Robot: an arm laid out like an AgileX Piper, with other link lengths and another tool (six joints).
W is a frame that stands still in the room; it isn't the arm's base.
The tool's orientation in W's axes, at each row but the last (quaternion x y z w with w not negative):
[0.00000, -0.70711, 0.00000, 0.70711]
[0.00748, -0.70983, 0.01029, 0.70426]
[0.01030, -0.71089, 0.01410, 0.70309]
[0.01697, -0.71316, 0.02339, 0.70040]
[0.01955, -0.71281, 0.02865, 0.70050]
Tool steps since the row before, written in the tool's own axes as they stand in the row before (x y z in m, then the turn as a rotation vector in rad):
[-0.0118, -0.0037, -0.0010, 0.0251, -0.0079, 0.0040]
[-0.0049, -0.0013, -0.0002, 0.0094, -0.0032, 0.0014]
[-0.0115, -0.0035, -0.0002, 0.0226, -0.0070, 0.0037]
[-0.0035, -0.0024, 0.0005, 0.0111, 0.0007, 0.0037]
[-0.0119, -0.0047, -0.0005, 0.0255, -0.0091, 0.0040]
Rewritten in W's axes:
[0.0010, -0.0037, -0.0118, -0.0040, -0.0079, 0.0251]
[0.0003, -0.0013, -0.0049, -0.0014, -0.0032, 0.0094]
[0.0004, -0.0036, -0.0115, -0.0037, -0.0070, 0.0226]
[-0.0003, -0.0025, -0.0035, -0.0039, 0.0006, 0.0110]
[0.0010, -0.0048, -0.0118, -0.0038, -0.0090, 0.0255]

